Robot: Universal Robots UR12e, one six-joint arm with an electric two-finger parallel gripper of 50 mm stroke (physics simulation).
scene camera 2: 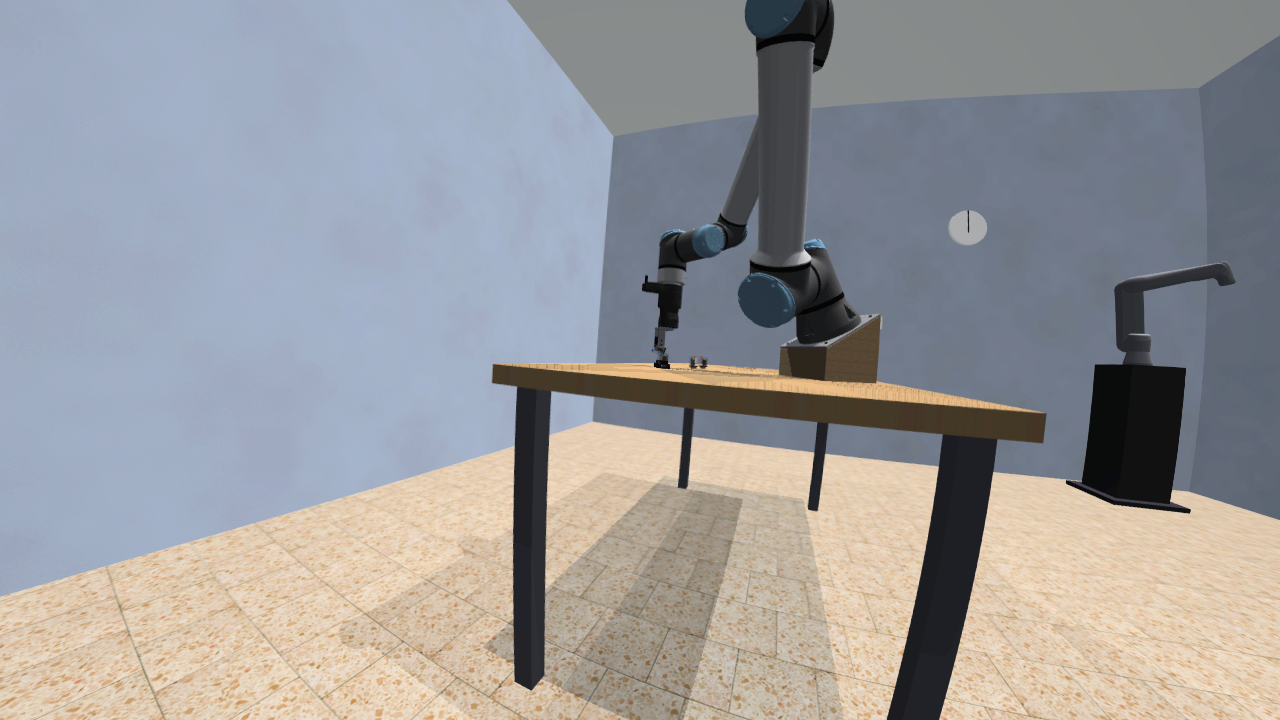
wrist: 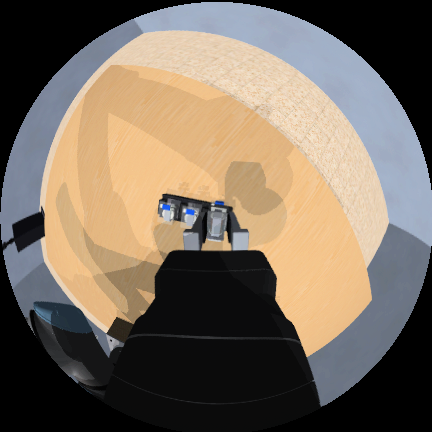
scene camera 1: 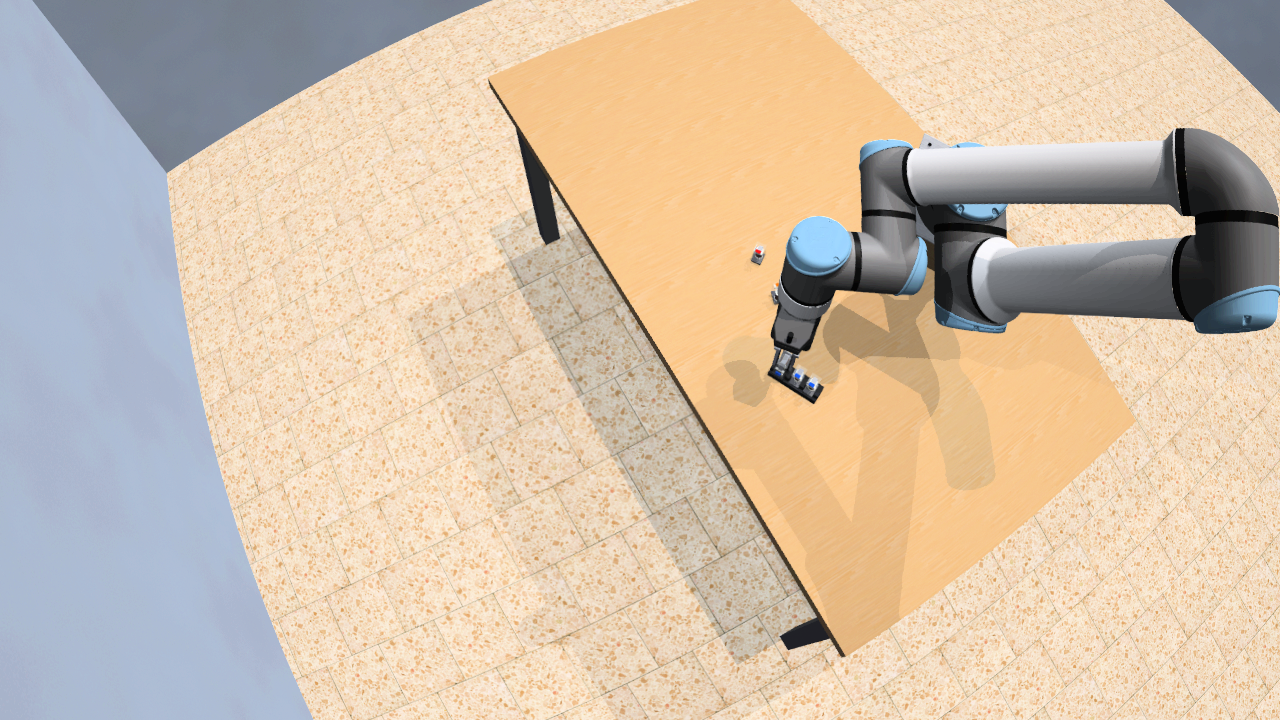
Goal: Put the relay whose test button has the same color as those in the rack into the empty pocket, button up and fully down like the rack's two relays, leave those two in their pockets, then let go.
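Visible: my gripper, in the wrist view too. Blue-button relay, visible as well.
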